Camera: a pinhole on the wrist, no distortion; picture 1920 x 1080 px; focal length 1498.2 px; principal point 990.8 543.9 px. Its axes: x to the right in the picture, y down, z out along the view. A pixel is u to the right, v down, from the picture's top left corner.
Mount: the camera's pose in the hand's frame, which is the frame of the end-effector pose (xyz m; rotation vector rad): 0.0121 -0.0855 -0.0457 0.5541 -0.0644 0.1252
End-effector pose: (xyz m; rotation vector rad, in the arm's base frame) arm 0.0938 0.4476 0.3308 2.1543 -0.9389 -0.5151
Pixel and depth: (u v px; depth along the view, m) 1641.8 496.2 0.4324
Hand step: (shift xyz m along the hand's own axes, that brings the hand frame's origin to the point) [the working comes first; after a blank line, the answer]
In the camera's frame: 0.1879 -0.0138 0.4324

0.1883 -0.3066 0.3319
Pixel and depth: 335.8 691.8 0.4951
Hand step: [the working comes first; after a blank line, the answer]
In the camera's frame: -0.2165 0.0489 0.4951

-0.2224 -0.3278 0.3794
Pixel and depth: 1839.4 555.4 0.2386
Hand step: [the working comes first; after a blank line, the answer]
In the camera's frame: 0.1351 0.0018 0.2386

0.1392 -0.1963 0.1705
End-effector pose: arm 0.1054 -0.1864 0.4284 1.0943 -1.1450 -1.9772
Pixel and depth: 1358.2 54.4 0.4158
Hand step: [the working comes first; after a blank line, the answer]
In the camera's frame: 0.1020 -0.1359 0.4158

0.1202 -0.4094 0.2461
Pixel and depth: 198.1 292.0 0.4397
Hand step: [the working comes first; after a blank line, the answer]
In the camera's frame: -0.2326 -0.0739 0.4397

-0.2202 -0.4037 0.2669
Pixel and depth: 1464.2 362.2 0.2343
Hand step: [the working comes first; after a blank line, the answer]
In the camera's frame: 0.0740 -0.0284 0.2343

0.0829 -0.2258 0.1453
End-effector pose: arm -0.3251 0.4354 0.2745 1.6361 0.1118 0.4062
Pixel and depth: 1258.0 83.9 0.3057
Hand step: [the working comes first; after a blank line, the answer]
In the camera's frame: 0.0545 -0.0939 0.3057

0.0705 -0.3206 0.1700
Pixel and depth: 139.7 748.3 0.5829
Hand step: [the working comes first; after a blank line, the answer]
In the camera's frame: -0.3311 0.0795 0.5829

-0.3425 -0.3599 0.4590
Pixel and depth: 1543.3 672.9 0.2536
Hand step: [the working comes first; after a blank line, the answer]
In the camera's frame: 0.0935 0.0218 0.2536

0.0949 -0.1916 0.1897
